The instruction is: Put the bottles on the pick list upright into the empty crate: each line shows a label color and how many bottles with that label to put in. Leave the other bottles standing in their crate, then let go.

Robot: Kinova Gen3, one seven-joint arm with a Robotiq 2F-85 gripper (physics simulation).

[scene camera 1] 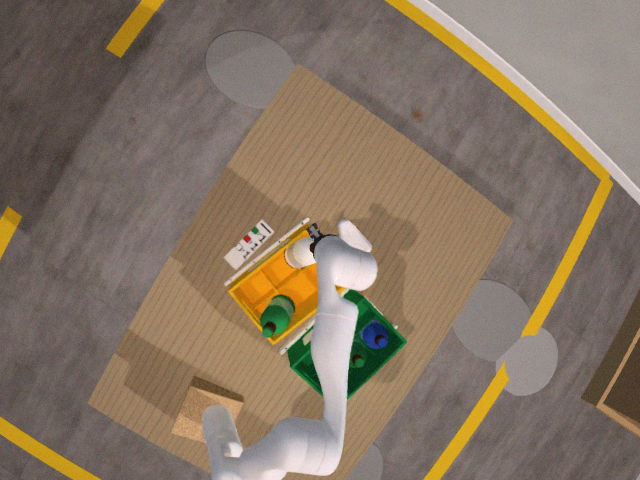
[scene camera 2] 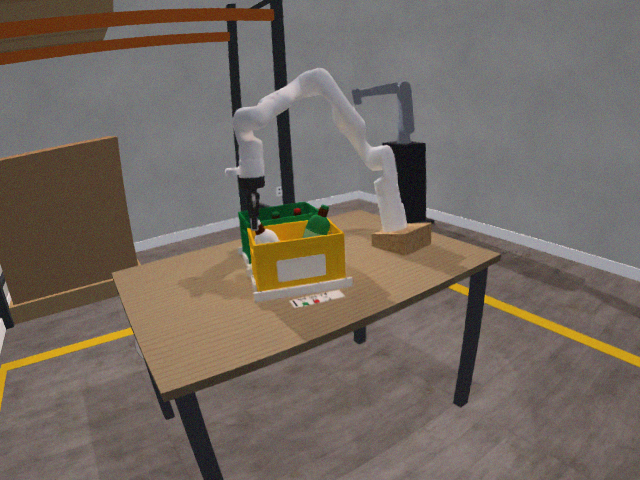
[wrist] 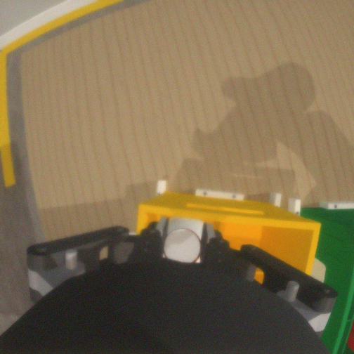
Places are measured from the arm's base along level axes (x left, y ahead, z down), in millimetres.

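Where they show: gripper, between the fingertips: [scene camera 2: 254, 229]; arm's base, origin of its link: [scene camera 1: 216, 417] [scene camera 2: 394, 229].
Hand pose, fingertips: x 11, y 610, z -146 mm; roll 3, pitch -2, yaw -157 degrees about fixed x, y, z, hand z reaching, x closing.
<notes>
Each offset is from my fingertips to the top centre of the thing. "spot": to the spot under its first point. Level surfaces: height alone.
The yellow crate @(dz +34, dx +6, dy -132 mm) [scene camera 1: 251, 323] [scene camera 2: 297, 255] [wrist: 227, 209] holds a white bottle @(dz -26, dx +13, dy -33 mm) [scene camera 1: 299, 253] [scene camera 2: 266, 236] with a dark red-brown neck, leaning, and a green bottle @(dz -26, dx -1, dy -232 mm) [scene camera 1: 277, 312] [scene camera 2: 316, 226], tilted at the far end. My gripper [scene camera 1: 313, 243] [scene camera 2: 254, 226] [wrist: 184, 231] points down at the crate's corner, shut on the top of the white bottle; its round white end shows between the fingers in the wrist view. The green crate [scene camera 1: 386, 354] [scene camera 2: 244, 235] [wrist: 327, 240] holds a blue bottle @(dz +47, dx -296, dy -151 mm) [scene camera 1: 374, 334], a green bottle @(dz +47, dx -268, dy -232 mm) [scene camera 1: 357, 358] and a red top @(spot: dz +52, dx -232, dy -308 mm) [scene camera 2: 297, 211]. The pick list @(spot: dz +208, dx +167, dy -160 mm) [scene camera 1: 235, 258] [scene camera 2: 336, 295] shows red and green squares; its counts are unreadable.
White rails @(dz +180, dx +98, dy -95 mm) [scene camera 1: 268, 251] [scene camera 2: 302, 289] run along the crates' sides. The two crates stand close together on the wooden table @(dz +210 mm) [scene camera 1: 330, 129] [scene camera 2: 206, 335]. The arm's wooden base block [scene camera 1: 188, 418] [scene camera 2: 402, 240] stands near one table end. The arm hides part of the green crate from above.
</notes>
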